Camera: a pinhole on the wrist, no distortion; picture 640 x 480 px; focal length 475.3 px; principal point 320.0 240.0 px. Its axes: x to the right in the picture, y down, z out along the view. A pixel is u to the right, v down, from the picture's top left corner.
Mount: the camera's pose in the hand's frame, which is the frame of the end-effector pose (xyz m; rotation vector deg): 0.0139 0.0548 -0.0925 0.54 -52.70 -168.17
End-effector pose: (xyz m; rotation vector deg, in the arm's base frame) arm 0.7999 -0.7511 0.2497 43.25 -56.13 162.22
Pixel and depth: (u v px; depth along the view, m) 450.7 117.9 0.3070
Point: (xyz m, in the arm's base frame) 0.8643 -1.0414 0.1258
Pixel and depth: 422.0 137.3 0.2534
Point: 0.8320 -0.9881 0.1477
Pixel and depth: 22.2 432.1 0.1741
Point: 0.7096 -0.8996 0.3084
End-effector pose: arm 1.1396 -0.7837 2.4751 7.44 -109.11 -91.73
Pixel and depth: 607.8 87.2 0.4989
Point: 1.4078 -0.3310 2.7499
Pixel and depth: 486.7 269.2 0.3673
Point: 1.1949 -0.4767 2.6304
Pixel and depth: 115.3 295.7 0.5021
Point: 0.8793 -0.5094 2.8251
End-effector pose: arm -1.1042 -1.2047 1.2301 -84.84 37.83 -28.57
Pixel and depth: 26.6 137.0 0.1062
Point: -1.0747 -1.2633 1.0856
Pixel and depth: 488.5 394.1 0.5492
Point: -0.9452 -0.7302 1.0268
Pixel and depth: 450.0 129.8 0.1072
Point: -1.1430 -1.1988 1.0988
